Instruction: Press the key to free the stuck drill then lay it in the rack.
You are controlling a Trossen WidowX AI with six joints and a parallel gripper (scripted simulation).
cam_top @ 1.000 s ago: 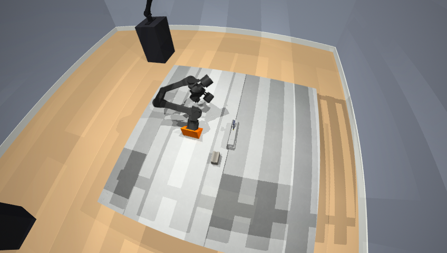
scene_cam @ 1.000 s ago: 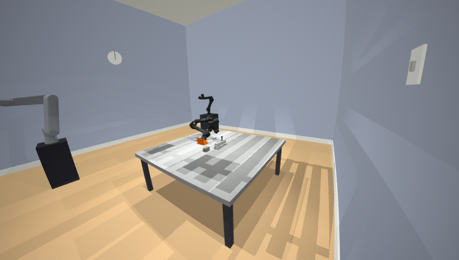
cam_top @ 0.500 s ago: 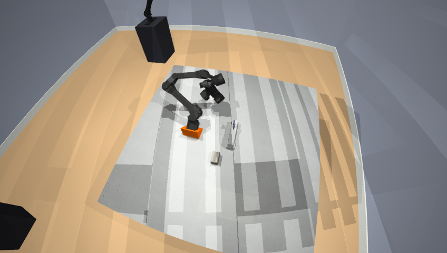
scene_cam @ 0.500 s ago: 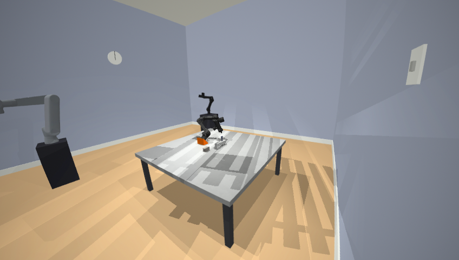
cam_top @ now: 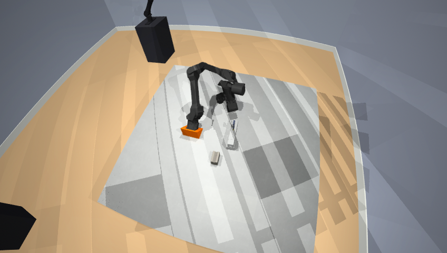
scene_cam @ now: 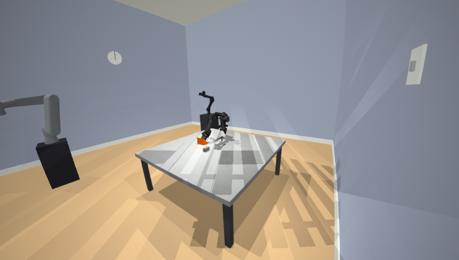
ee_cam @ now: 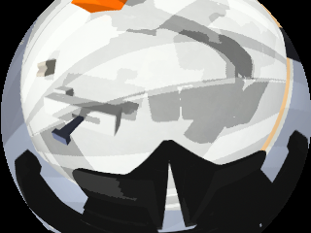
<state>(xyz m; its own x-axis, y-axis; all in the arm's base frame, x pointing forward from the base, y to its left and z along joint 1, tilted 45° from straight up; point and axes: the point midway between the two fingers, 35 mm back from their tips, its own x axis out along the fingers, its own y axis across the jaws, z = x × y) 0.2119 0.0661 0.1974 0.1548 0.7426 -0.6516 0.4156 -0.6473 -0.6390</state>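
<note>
The dark blue key lies 12 cm to the right of my gripper tip, 4 cm ahead of it and 2 cm below it. From my gripper tip the other things lie so: rack (33 cm to the right, 9 cm below, 2 cm behind); yellow drill (18 cm to the right, 6 cm below, 5 cm ahead).
</note>
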